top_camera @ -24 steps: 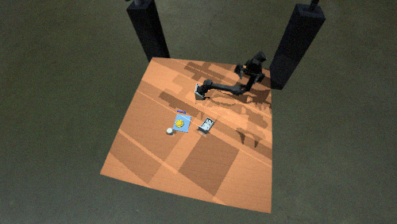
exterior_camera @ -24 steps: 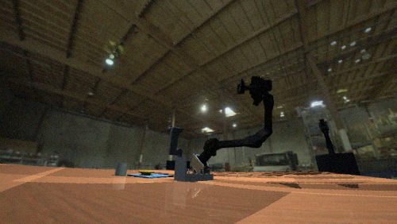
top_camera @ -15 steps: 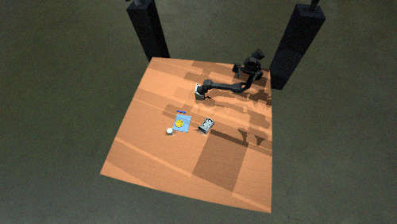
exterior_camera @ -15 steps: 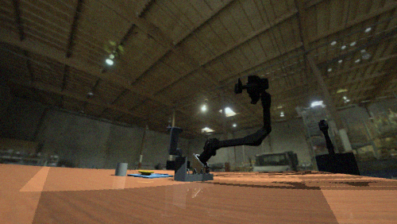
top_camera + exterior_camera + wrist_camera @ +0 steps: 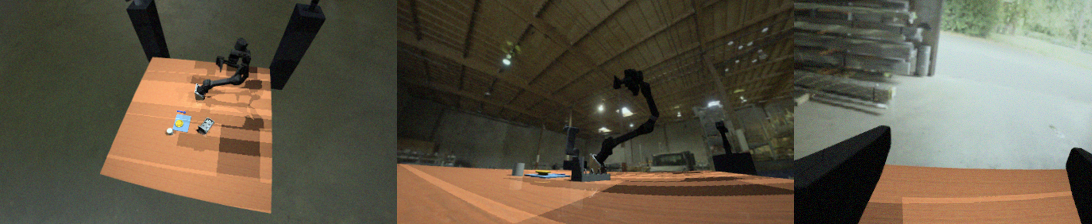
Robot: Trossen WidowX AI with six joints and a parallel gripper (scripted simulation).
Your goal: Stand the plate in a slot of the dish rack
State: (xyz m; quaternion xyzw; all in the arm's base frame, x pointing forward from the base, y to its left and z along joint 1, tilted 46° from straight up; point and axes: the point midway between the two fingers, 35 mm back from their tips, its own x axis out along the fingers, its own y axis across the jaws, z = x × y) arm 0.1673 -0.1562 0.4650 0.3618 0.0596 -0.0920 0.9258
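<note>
The yellow plate is 13 cm ahead of my gripper tip, 34 cm to the right of it and 51 cm below it. The rest, counted from my gripper tip: grey dish rack 11 cm ahead, 11 cm to the right, 50 cm below; then blue mat 12 cm ahead, 32 cm to the right, 53 cm below; then blue spoon 1 cm ahead, 35 cm to the right, 52 cm below.
</note>
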